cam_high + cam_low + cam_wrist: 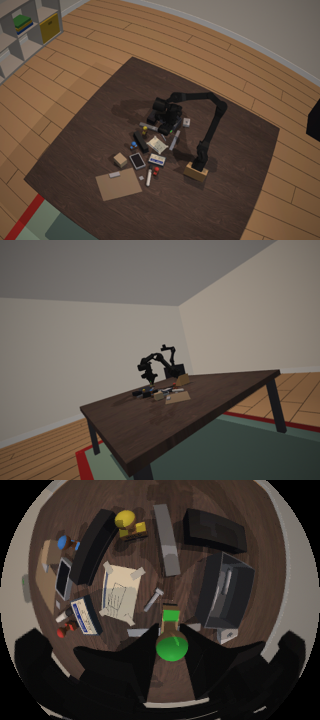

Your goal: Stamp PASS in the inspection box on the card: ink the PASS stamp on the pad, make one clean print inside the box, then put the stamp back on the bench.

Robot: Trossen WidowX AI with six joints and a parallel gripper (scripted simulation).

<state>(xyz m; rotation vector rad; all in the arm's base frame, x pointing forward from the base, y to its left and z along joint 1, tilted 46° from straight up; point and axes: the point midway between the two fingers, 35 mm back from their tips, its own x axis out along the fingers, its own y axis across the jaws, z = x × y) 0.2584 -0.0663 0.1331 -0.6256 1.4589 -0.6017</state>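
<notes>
My gripper tip is now 250 mm to the right of the dark ink pad, 60 mm short of it and 60 mm above it. Also, from my gripper tip: cream card 90 mm to the left, 70 mm below, 20 mm ahead; dark bin 100 mm to the right, 50 mm below, 30 mm ahead; green-knobbed stamp right at my gripper tip.
</notes>
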